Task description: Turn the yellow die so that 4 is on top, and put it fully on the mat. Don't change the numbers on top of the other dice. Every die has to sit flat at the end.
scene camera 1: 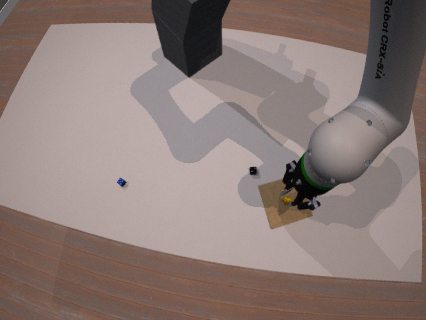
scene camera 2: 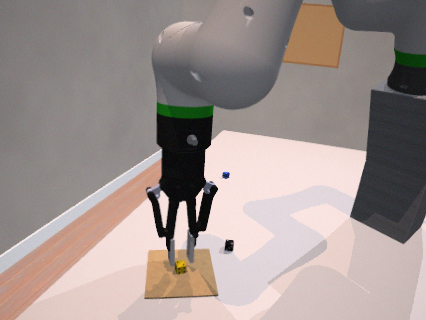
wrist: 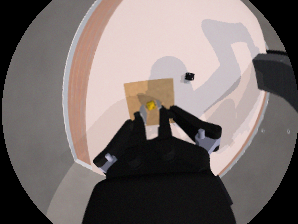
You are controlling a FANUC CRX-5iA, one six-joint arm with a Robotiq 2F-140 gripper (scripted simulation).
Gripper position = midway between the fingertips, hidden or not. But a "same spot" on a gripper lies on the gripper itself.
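Labels:
My gripper is there in the wrist view [151,107], and I find it in scene camera 1 and scene camera 2 as well. On the gripper, [scene camera 2: 210,189] and [scene camera 1: 295,164] are the same spot. A brown mat shows in scene camera 2 [162,282], and both scene camera 1 and the wrist view show the mat too. For the mat I can match the views as well, since on it [wrist: 137,93] and [scene camera 1: 278,214] are the same spot.

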